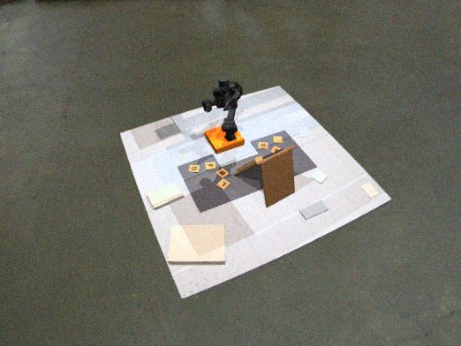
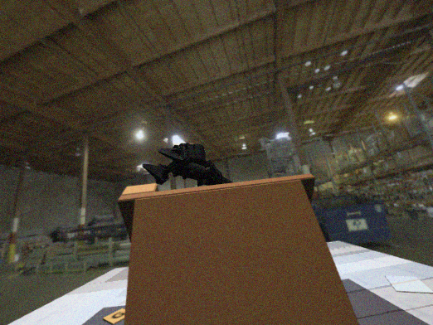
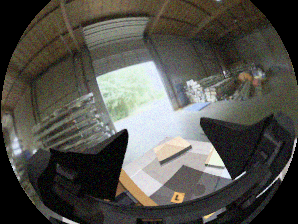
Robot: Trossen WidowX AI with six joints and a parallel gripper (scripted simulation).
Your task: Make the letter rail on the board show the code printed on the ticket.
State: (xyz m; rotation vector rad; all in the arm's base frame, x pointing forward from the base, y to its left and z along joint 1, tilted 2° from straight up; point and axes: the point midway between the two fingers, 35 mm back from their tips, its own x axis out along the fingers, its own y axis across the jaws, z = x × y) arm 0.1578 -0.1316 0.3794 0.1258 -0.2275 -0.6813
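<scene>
Now: gripper tip 35 cm above the white ticket, 21 cm to the right of it and 13 cm short of it. The rest, counted from my gripper tip: dark mat (43 cm below, 15 cm to the left, 3 cm ahead); then grey plate (52 cm ahead, 43 cm below, 33 cm to the left).
</scene>
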